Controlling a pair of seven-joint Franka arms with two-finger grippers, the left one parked.
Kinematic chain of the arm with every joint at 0, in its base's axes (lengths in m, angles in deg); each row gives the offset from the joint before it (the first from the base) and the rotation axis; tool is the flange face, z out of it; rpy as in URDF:
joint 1: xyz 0 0 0.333 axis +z
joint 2: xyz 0 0 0 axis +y
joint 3: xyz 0 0 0.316 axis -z
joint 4: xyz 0.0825 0 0 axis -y
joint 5: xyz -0.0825 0 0.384 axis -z
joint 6: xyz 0 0 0 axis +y
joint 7: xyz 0.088 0 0 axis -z
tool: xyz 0 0 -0.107 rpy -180 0 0
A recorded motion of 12 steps. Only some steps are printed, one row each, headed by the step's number.
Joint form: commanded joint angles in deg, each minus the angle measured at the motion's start. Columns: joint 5, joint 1, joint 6, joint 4, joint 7, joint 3, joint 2.
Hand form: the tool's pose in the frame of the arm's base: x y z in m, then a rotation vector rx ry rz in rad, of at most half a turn. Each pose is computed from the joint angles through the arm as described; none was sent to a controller.
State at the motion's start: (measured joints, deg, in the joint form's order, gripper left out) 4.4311 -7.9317 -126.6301 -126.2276 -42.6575 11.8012 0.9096
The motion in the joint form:
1: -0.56 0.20 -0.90 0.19 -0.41 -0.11 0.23
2: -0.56 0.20 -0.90 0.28 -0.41 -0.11 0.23
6: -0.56 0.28 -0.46 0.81 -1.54 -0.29 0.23
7: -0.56 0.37 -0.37 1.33 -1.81 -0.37 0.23
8: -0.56 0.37 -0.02 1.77 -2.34 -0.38 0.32
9: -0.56 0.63 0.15 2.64 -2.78 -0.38 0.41
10: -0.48 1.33 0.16 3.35 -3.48 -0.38 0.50
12: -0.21 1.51 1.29 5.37 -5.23 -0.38 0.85
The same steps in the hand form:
1: 0.5023 -0.1791 0.3748 3.0095 0.6947 -0.0377
2: 0.5027 -0.1793 0.3755 3.0087 0.6945 -0.0356
6: 0.5051 -0.1776 0.3790 2.9994 0.7300 -0.0344
7: 0.5077 -0.1768 0.3829 2.9928 0.7402 -0.0248
8: 0.5091 -0.1773 0.3849 2.9890 0.7537 -0.0256
9: 0.5134 -0.1761 0.3907 2.9786 0.7698 -0.0123
10: 0.5186 -0.1708 0.3955 2.9619 0.8051 0.0002
12: 0.5258 -0.1715 0.4066 2.9375 0.8539 0.0059

